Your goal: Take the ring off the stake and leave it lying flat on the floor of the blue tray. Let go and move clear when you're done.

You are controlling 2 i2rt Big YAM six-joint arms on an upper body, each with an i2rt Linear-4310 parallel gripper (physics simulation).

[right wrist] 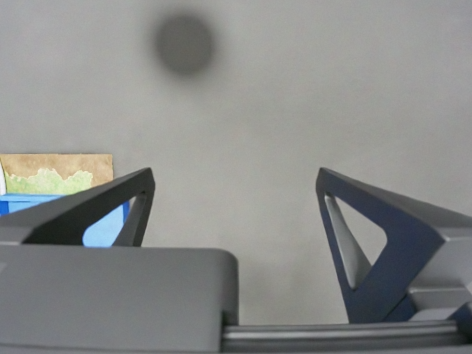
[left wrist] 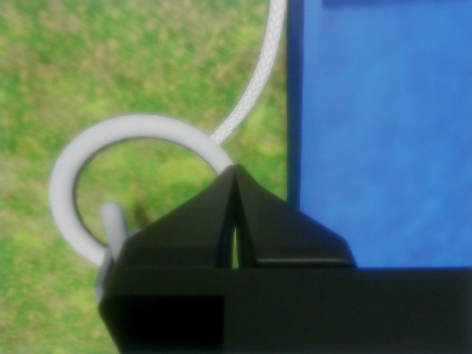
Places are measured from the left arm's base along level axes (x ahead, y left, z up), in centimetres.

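Where they show: left gripper, fingertip midpoint: (left wrist: 234,176); right gripper, fingertip midpoint: (right wrist: 235,176).
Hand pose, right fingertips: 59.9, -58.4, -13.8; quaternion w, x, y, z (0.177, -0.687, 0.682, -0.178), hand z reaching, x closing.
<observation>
Each offset is from my right fingertips to the top centre of the thing, as dx, dy, dz. "spot": to the spot under its first point. Level surfaces: height alone.
The pale grey ring {spot: -13.0, +45.3, -19.0} (left wrist: 64,200) is in the left wrist view, left of the blue tray {spot: -11.4, +30.4, -19.2} (left wrist: 385,125). The stake {-15.8, +42.6, -15.4} (left wrist: 114,225), a grey post, shows inside the ring's outline at the lower left; its base is partly hidden. My left gripper (left wrist: 234,176) is shut with its tips together and nothing visible between them. The tips overlap the ring's right side in the view and hide its lower right part; whether they touch it I cannot tell. The tray {spot: -5.3, +29.2, -17.8} (right wrist: 30,197) also shows at the left of the right wrist view. My right gripper (right wrist: 235,176) is open and empty, away from the ring.
A white braided rope (left wrist: 260,75) curves from the top down to the ring's upper right, between ring and tray. A green and brown mat {dz -19.8} (left wrist: 150,60) (right wrist: 95,162) lies under these things. A dark round spot {spot: +15.9, +7.0, -19.9} (right wrist: 185,45) shows on the grey surface {dz -19.9} (right wrist: 250,100).
</observation>
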